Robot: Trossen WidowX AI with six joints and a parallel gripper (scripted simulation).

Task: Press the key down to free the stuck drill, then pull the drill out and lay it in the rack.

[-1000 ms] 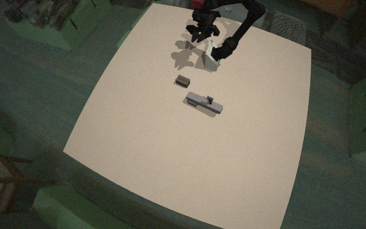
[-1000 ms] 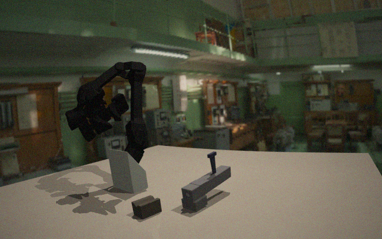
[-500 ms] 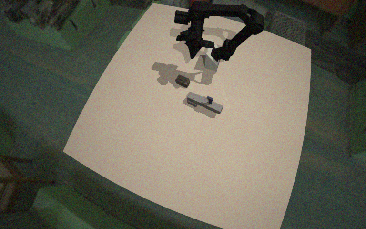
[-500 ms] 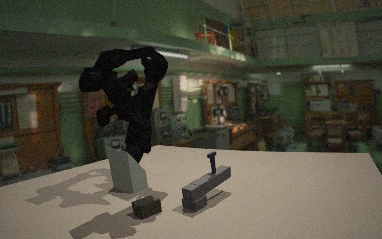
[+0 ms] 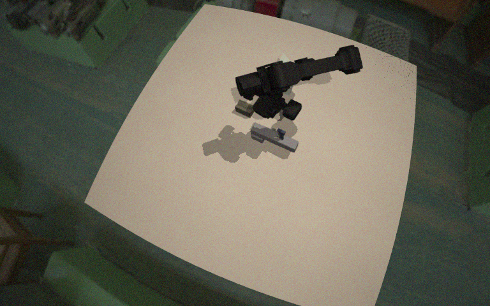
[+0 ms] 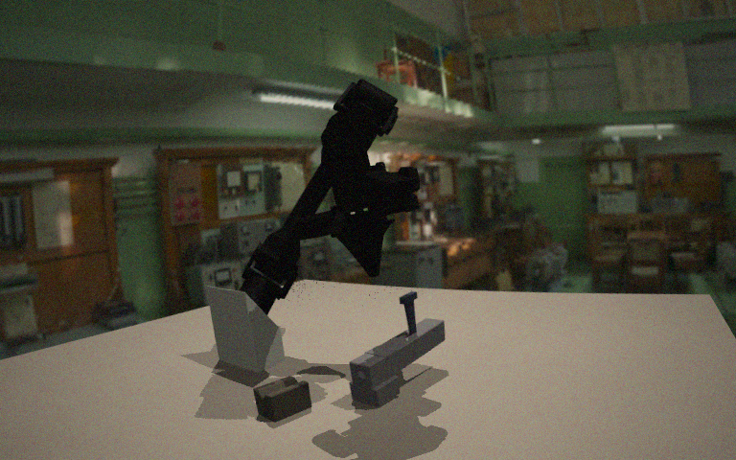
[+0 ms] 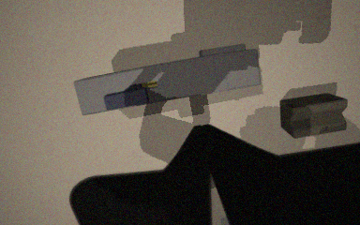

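Now: the blue key 70 mm below my gripper tip, 50 mm to the left of it and 30 mm ahead of it. From my gripper tip the other things lie so: dark rack (160 mm below, 130 mm to the right, 80 mm behind); drill (120 mm below, 20 mm ahead); grey holder block (130 mm below, 20 mm to the left, 20 mm ahead).
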